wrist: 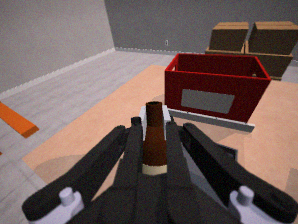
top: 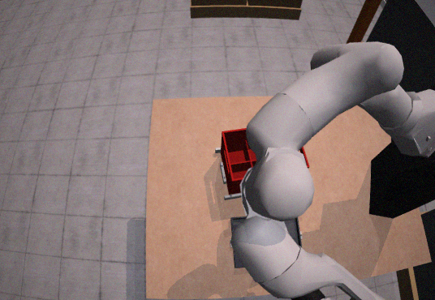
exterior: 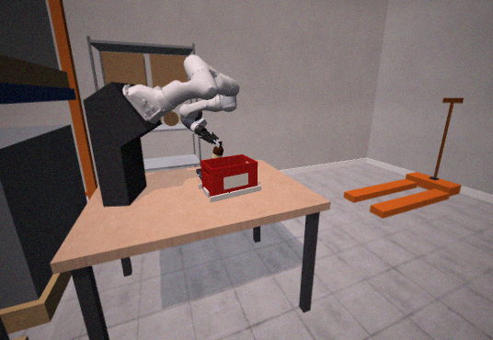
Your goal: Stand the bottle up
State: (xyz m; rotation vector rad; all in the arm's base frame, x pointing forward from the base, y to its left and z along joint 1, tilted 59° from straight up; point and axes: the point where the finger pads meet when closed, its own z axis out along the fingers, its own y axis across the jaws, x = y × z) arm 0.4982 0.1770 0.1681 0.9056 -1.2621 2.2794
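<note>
My hand is 60 mm above the bottle. From my hand the other things lie so: crate 310 mm to the right, 160 mm behind, 120 mm below; then grey tray 190 mm below, 50 mm behind, 40 mm to the right.
</note>
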